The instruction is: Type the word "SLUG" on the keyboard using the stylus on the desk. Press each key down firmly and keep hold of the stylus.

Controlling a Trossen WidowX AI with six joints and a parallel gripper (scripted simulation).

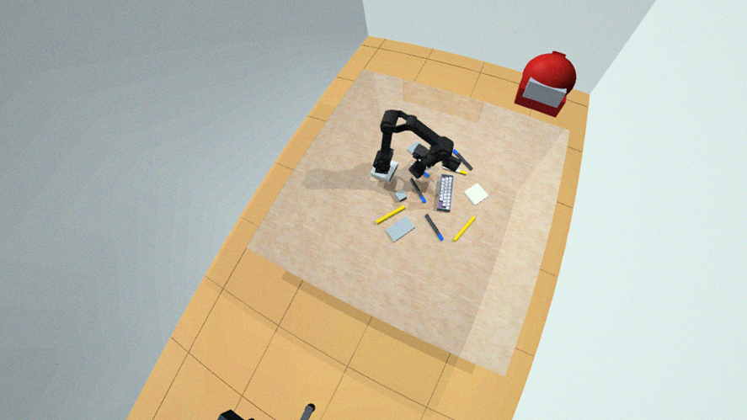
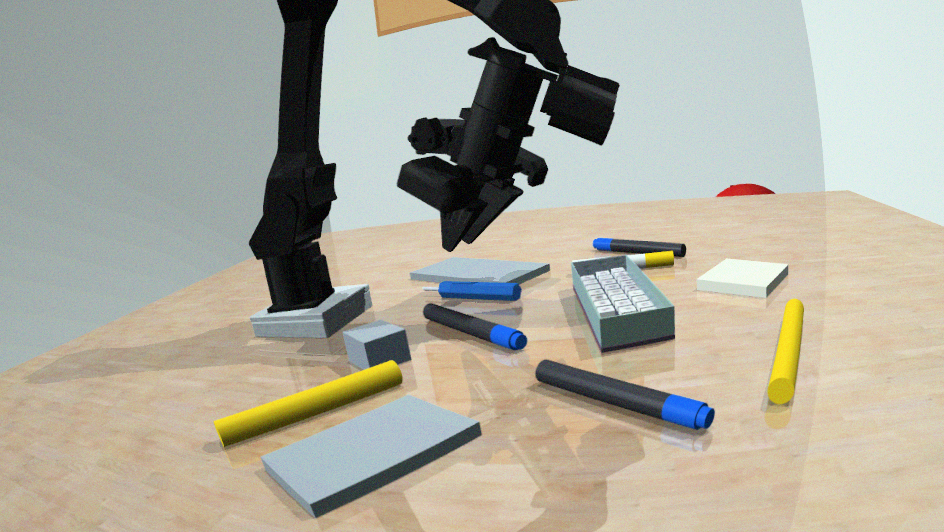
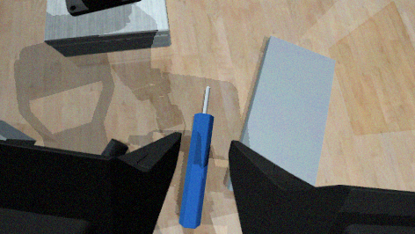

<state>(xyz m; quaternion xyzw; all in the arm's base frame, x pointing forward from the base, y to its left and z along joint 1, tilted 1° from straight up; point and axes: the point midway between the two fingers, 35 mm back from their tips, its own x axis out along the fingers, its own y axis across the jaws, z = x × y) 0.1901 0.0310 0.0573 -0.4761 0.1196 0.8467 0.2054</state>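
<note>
The stylus is 10 mm behind my gripper tip, 10 mm to the left of it and 50 mm below it. Also, from my gripper tip: cream pad: 300 mm ahead, 70 mm to the right, 50 mm below; then stylus tip: 40 mm behind, 20 mm to the left, 50 mm below; then grey cube: 50 mm behind, 160 mm to the right, 40 mm below.
</note>
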